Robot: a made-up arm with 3 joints. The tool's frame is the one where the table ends. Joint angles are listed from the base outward.
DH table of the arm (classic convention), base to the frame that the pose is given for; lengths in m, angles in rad. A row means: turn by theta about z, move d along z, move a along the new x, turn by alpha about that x. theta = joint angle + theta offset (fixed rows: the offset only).
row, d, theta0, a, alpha
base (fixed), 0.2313, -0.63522, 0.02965, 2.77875
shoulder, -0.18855, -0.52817, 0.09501, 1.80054
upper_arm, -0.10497, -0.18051, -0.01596, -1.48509
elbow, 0, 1.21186, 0.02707, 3.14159
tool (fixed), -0.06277, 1.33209, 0, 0
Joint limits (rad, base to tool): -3..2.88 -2.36..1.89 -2.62..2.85
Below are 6 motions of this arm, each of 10 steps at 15 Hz.
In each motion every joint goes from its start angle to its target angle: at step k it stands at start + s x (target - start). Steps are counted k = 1, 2, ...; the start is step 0. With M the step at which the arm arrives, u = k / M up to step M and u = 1 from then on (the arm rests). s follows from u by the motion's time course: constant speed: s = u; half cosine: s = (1 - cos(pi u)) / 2; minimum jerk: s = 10 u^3 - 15 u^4 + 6 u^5.
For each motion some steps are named. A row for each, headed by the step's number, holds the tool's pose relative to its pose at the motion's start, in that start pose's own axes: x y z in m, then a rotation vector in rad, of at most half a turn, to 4 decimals.
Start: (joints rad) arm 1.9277 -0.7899 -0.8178
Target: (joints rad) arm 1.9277 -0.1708 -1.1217
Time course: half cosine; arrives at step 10
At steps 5, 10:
5: -0.0078 0.0172 -0.0001 0.2620 0.1631 0.1242
10: -0.0148 0.0344 0.0052 0.5482 0.2860 0.2412

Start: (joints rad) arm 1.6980 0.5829 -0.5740
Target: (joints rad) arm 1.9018 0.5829 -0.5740
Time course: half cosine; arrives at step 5
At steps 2, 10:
2: -0.0086 0.0006 -0.0013 0.0070 -0.0336 -0.0615
10: -0.0246 0.0032 -0.0045 0.0201 -0.0973 -0.1780

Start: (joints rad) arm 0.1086 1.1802 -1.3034
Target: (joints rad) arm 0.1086 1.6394 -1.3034
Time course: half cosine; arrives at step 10
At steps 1, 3, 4, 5, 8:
1: -0.0001 0.0007 -0.0001 0.0111 0.0016 -0.0010
3: -0.0009 0.0059 -0.0008 0.0933 0.0138 -0.0081
4: -0.0015 0.0099 -0.0010 0.1564 0.0232 -0.0136
5: -0.0022 0.0143 -0.0009 0.2263 0.0335 -0.0197
8: -0.0038 0.0258 0.0009 0.4094 0.0607 -0.0356

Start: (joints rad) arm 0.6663 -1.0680 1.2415
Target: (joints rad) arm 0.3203 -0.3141 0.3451
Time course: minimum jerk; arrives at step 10
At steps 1, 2, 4, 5, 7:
1: -0.0003 -0.0001 -0.0001 -0.0053 0.0056 0.0080
2: -0.0023 -0.0009 -0.0007 -0.0348 0.0386 0.0543
4: -0.0122 -0.0037 -0.0033 -0.1682 0.2303 0.3057
5: -0.0189 -0.0044 -0.0046 -0.2391 0.3821 0.4877
7: -0.0315 -0.0037 -0.0066 -0.3180 0.6948 0.8259

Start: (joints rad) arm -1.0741 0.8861 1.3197
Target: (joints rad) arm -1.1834 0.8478 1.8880
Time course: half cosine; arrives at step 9
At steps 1, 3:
1: -0.0004 0.0003 0.0002 -0.0006 -0.0020 -0.0147
3: -0.0035 0.0023 0.0013 -0.0035 -0.0169 -0.1215

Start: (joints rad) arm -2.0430 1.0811 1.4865
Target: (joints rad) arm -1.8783 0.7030 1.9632
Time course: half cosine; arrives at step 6
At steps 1, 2, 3, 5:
1: -0.0003 0.0006 -0.0019 0.0294 0.0029 -0.0363
2: -0.0012 0.0025 -0.0068 0.1091 0.0146 -0.1364
3: -0.0024 0.0059 -0.0128 0.2165 0.0398 -0.2750
5: -0.0043 0.0136 -0.0213 0.3979 0.1080 -0.5177

